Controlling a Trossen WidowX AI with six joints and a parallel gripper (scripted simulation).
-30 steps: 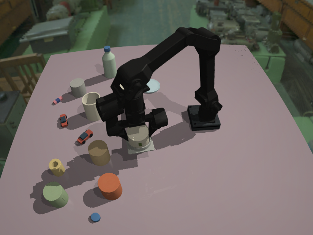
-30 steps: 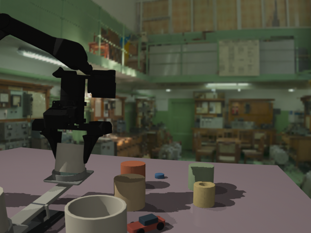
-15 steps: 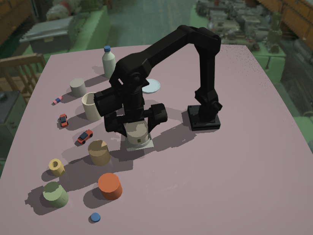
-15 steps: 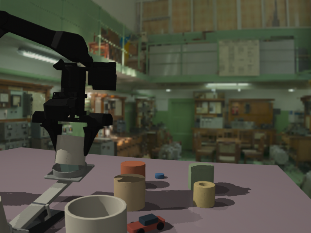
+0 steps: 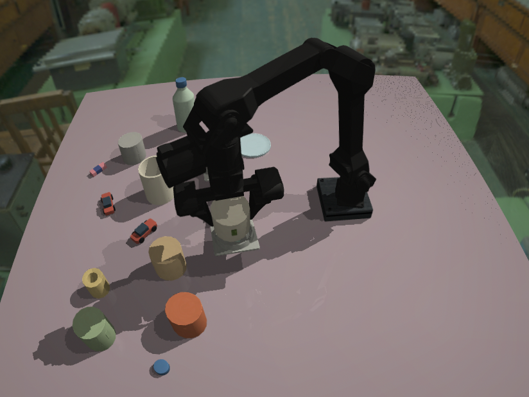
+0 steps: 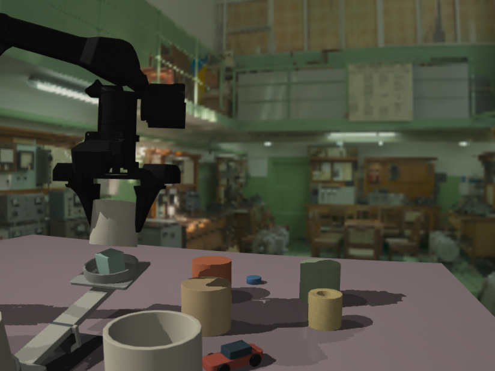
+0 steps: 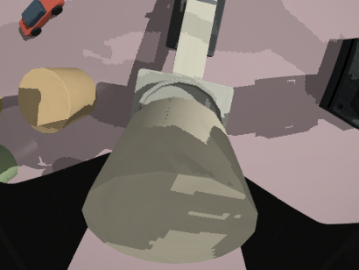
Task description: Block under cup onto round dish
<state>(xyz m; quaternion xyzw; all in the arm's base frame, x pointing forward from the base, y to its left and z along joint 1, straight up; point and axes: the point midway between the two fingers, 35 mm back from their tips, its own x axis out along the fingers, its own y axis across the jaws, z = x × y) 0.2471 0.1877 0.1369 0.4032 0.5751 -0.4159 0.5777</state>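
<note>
The pale green block is 50 mm below my gripper tip and 10 mm to the right of it. Also, from my gripper tip: tan cylinder 150 mm ahead, 100 mm below, 50 mm to the left; orange cylinder 180 mm to the left, 100 mm below, 70 mm ahead; cream cup 280 mm to the right, 90 mm ahead, 70 mm below.
</note>
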